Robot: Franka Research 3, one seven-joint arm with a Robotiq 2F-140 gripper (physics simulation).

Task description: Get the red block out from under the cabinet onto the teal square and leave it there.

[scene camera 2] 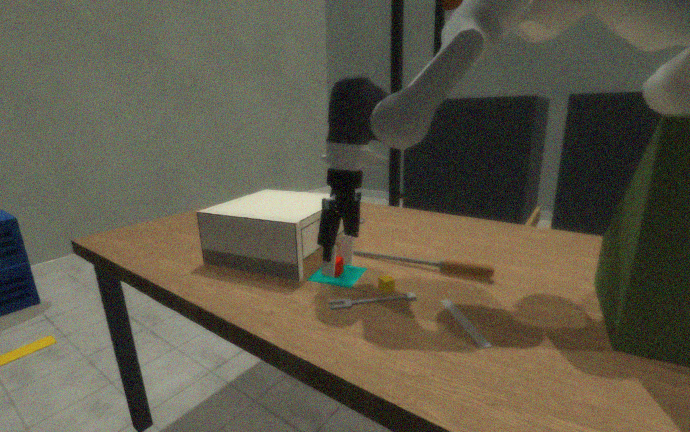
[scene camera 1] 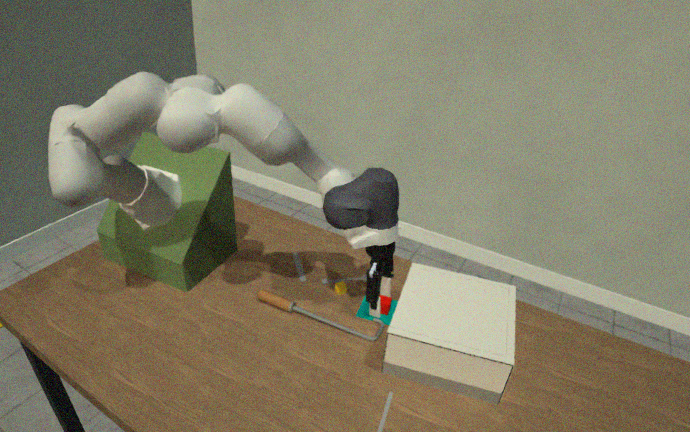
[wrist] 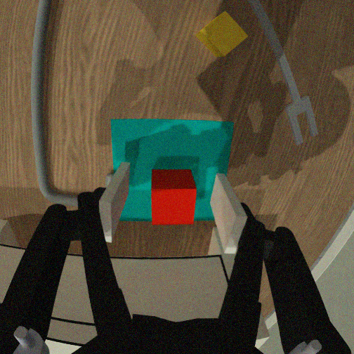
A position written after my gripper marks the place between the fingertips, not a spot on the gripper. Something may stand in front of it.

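Observation:
My gripper (scene camera 2: pixel 337 269), (scene camera 1: pixel 380 305), (wrist: pixel 171 183) is visible, as are a red block (wrist: pixel 173 191) and a teal square (wrist: pixel 203 146).

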